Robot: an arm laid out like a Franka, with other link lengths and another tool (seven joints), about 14 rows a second.
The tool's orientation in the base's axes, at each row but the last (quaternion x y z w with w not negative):
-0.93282 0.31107 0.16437 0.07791
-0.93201 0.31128 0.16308 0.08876
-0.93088 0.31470 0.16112 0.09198
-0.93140 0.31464 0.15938 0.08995
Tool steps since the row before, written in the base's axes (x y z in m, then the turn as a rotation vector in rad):
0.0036 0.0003 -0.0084 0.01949 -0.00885 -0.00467
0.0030 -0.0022 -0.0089 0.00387 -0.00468 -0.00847
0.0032 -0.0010 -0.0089 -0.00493 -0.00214 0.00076
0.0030 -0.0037 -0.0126 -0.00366 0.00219 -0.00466
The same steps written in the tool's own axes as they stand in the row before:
0.0055 -0.0021 0.0070 0.02123 -0.00458 -0.00286
0.0067 0.0005 0.0070 0.00854 0.00188 0.00567
0.0061 -0.0006 0.0072 -0.00278 0.00466 -0.00010
0.0088 0.0019 0.0100 -0.00232 0.00084 0.00581

